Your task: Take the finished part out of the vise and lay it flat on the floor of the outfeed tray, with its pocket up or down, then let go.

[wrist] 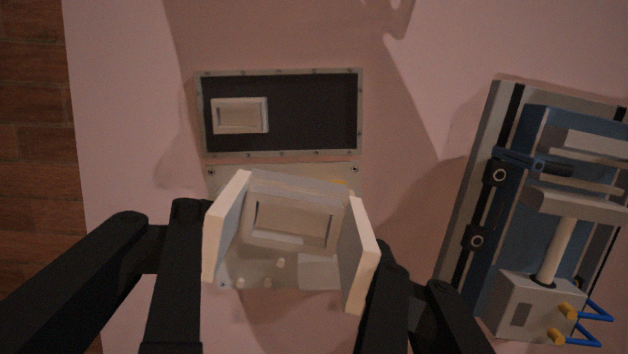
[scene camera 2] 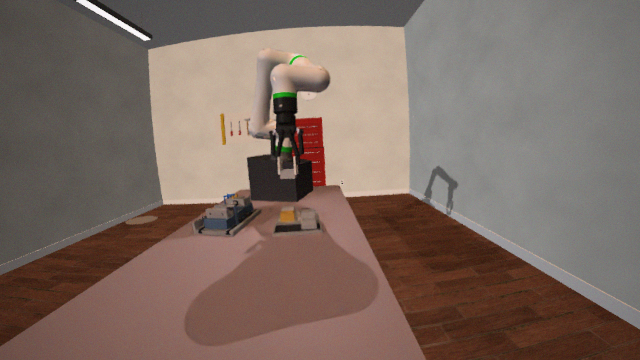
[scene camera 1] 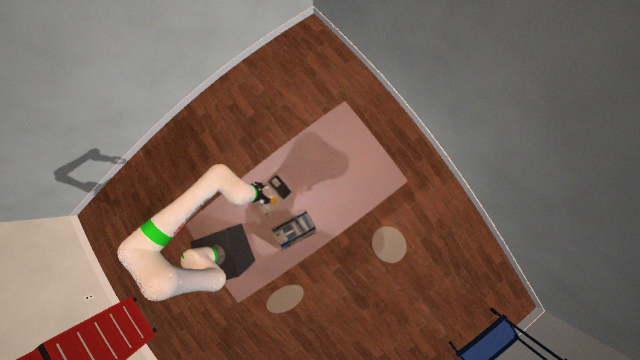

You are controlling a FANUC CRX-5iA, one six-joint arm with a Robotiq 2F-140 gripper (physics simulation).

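Places are measured from the arm's base along level axes (x ahead, y down, z left), in centimetres.
Pixels of known places: gripper, fingertip midpoint: [wrist: 294, 206] [scene camera 2: 288, 174] [scene camera 1: 268, 193]; arm's base, link origin: [scene camera 1: 215, 254].
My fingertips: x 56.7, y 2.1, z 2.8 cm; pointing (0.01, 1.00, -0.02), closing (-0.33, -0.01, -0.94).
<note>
For each thing: its top centre in the pictures, then the offset to it from my fingertips. "spot": a spot on its surface instead.
- finished part, top centre: [wrist: 292, 226] [scene camera 2: 288, 169] dz +0.1, dx -0.4, dy -2.0 cm
- pale pocketed part, top centre: [wrist: 236, 117] [scene camera 2: 308, 219] dz +6.4, dx +4.3, dy +17.8 cm
- grey vise, top centre: [wrist: 580, 243] [scene camera 2: 227, 201] [scene camera 1: 291, 232] dz -28.3, dx -11.4, dy +12.0 cm
- pale plate, surface spot: [wrist: 280, 168] spot: dz +2.7, dx -2.5, dy +21.1 cm
- yellow block, top centre: [scene camera 2: 287, 212] [scene camera 1: 272, 200] dz -1.7, dx -6.5, dy +17.5 cm
- grey block, top centre: [wrist: 322, 276] [scene camera 2: 288, 206] dz -1.2, dx -15.5, dy +17.5 cm
My gripper [scene camera 2: 288, 164] [wrist: 294, 206] is shut on the finished part [scene camera 2: 287, 173] [wrist: 295, 216], a pale block held between the two pads, pocket facing the wrist camera. It hangs well above the table, over the pale plate with blocks beside the tray. The outfeed tray [scene camera 1: 283, 190] [wrist: 280, 154] has a dark floor and a thin grey rim. Another pale pocketed part [wrist: 240, 116] lies pocket up at the tray's left end in the wrist view. The blue and grey vise [scene camera 1: 294, 230] [scene camera 2: 219, 221] [wrist: 520, 250] stands to the right in the wrist view, with no part visible between its jaws.
The pale plate [wrist: 280, 168] next to the tray bears a yellow block [scene camera 1: 274, 201] [scene camera 2: 287, 215], a grey block [wrist: 317, 272] and small pegs, partly hidden by the held part. The vise has blue hoses [wrist: 595, 316]. The black pedestal [scene camera 1: 242, 250] [scene camera 2: 272, 177] carries the arm.
</note>
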